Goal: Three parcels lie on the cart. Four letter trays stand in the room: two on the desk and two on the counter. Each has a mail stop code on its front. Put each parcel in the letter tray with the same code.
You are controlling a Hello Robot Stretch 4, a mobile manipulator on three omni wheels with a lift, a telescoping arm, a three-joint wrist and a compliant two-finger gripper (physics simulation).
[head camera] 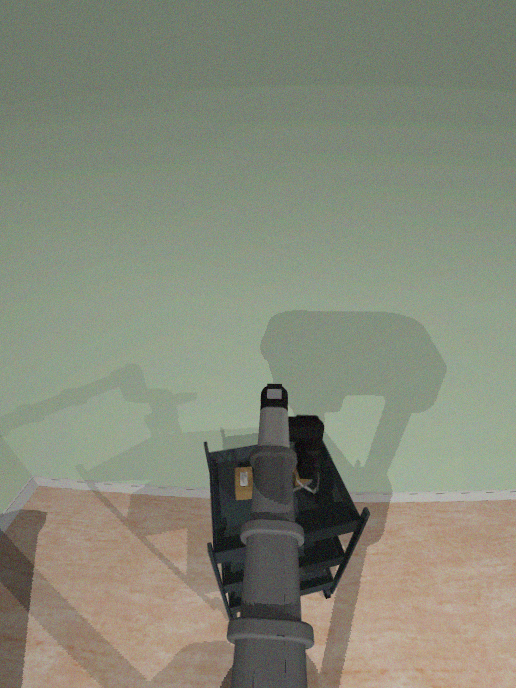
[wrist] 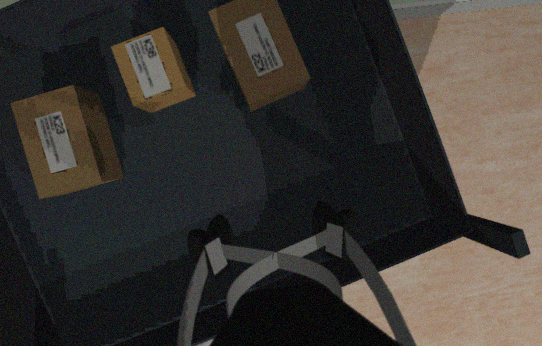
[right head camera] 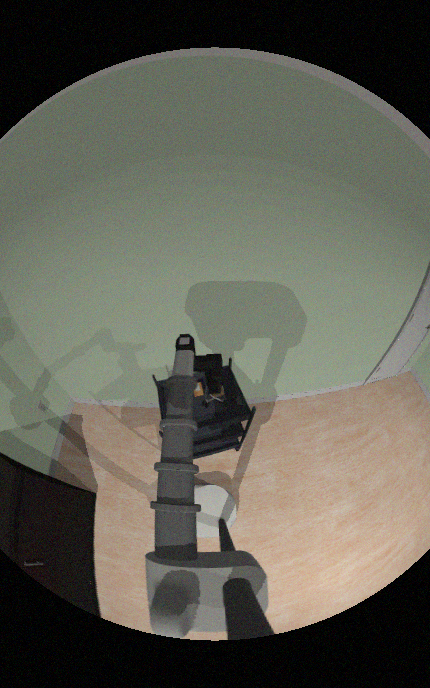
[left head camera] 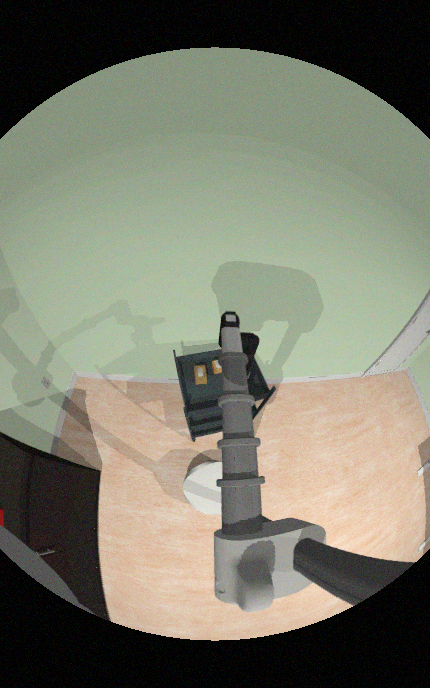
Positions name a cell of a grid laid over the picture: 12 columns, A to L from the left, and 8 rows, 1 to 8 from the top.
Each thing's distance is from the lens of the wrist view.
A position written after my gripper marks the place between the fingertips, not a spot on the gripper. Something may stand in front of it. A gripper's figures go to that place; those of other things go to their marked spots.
my gripper (wrist: G6): 26 cm
tan parcel (wrist: D2): 33 cm
